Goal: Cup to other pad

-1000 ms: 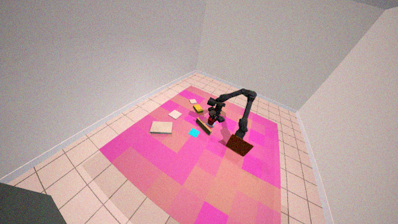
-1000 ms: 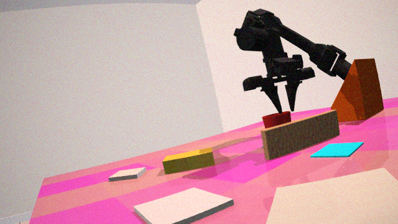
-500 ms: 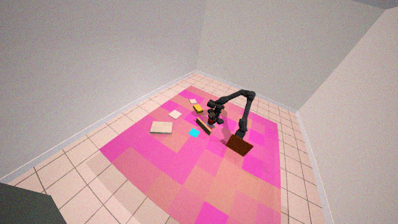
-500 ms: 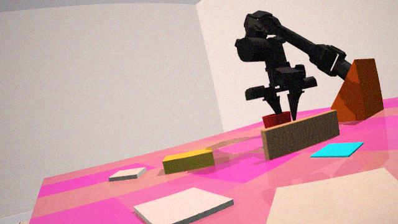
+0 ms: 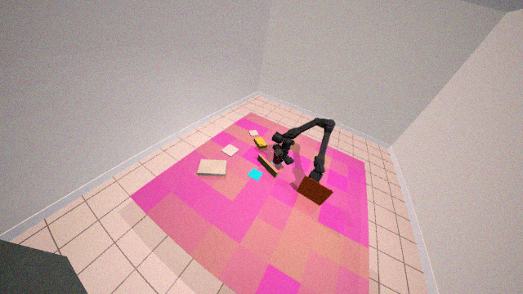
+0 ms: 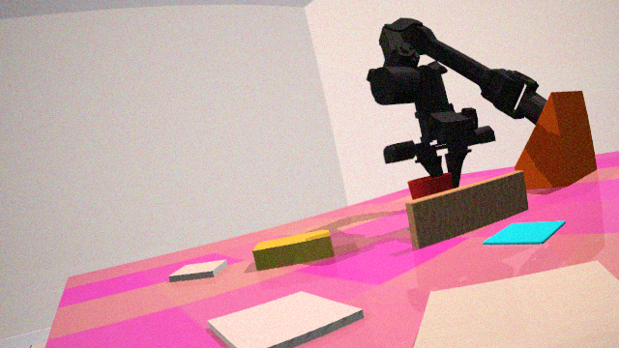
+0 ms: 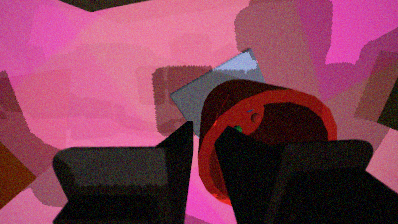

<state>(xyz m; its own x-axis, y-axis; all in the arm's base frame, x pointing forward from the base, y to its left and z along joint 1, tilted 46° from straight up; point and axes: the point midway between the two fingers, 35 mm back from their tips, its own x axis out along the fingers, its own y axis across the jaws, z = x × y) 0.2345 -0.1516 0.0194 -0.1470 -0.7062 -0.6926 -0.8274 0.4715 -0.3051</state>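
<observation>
The pale blue pad lies 4 cm below my gripper tip, 2 cm ahead of it and 1 cm to the right of it. Also, from my gripper tip: long wooden block 8 cm to the left, 7 cm ahead, 2 cm below; cyan pad 18 cm to the left, 11 cm ahead, 4 cm below; red cup 3 cm ahead, 2 cm to the right.
</observation>
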